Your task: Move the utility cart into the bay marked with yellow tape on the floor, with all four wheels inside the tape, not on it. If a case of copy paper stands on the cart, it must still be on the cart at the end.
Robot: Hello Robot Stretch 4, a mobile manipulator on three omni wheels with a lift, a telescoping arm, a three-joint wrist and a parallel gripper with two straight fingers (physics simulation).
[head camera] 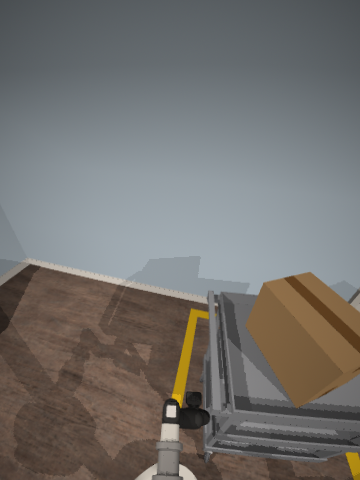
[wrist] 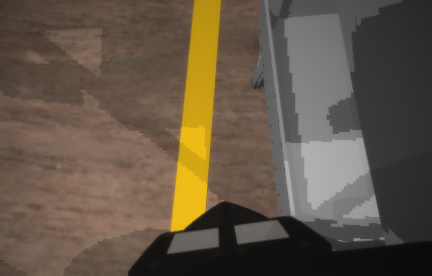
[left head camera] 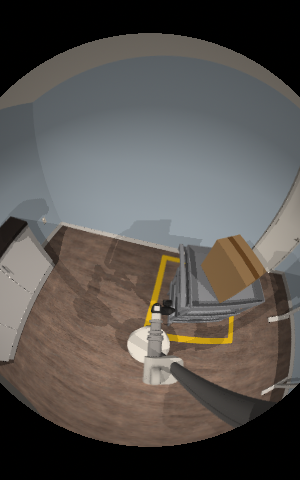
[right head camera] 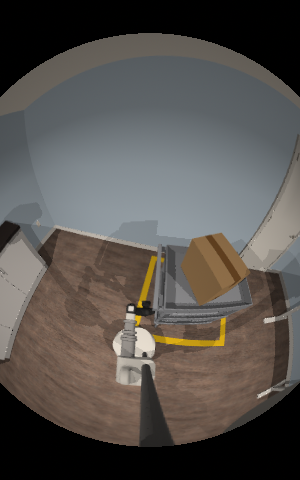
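Seen in the pictures: gripper, between the fingertips: (wrist: 226, 221); robot's base, origin of its link: (left head camera: 147, 343).
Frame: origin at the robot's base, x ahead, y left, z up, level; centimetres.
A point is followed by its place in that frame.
Note:
The grey utility cart (head camera: 250, 375) {x 37.4, y -28.3, z 76.7 cm} (left head camera: 196, 282) {x 43.4, y -26.3, z 76.7 cm} (right head camera: 174, 285) {x 42.1, y -26.3, z 76.7 cm} (wrist: 325, 75) {x 55.6, y -31.9, z 12.3 cm} stands upright near the back wall. A brown case (head camera: 300, 340) {x 38.5, y -37.7, z 99.8 cm} (left head camera: 225, 275) {x 39.2, y -37.5, z 94.7 cm} (right head camera: 205, 275) {x 38.2, y -37.8, z 98.1 cm} sits turned at an angle on its top tray. The yellow tape (head camera: 186, 350) {x 83.0, y -9.9, z -2.7 cm} (left head camera: 157, 282) {x 77.5, y -8.3, z -2.6 cm} (right head camera: 145, 282) {x 78.9, y -7.8, z -2.6 cm} (wrist: 197, 100) {x 60.1, y -5.3, z -2.6 cm} runs left of the cart, with bare floor between them in the wrist view. Tape also shows in front. The cart hides part of the back and right strips, and most wheels are hidden. My gripper (head camera: 205, 418) (left head camera: 171, 310) (right head camera: 150, 311) {x 32.7, y -8.8, z 42.9 cm} (wrist: 226, 221) {x 32.7, y -8.8, z 42.9 cm} is shut and empty, close beside the cart's left side near its front corner; contact is unclear.
The back wall (head camera: 150, 200) {x 142.4, y 24.9, z 100.5 cm} (left head camera: 150, 175) {x 139.6, y 10.7, z 106.8 cm} (right head camera: 150, 175) {x 136.3, y -6.5, z 110.1 cm} rises close behind the cart. A white cabinet (left head camera: 25, 280) {x 32.4, y 154.5, z 35.3 cm} (right head camera: 20, 280) {x 34.4, y 154.1, z 34.7 cm} stands at the far left. A pale panel (left head camera: 282, 230) {x 101.7, y -173.3, z 90.7 cm} (right head camera: 272, 230) {x 102.4, y -169.8, z 84.7 cm} stands at the right, behind the cart.

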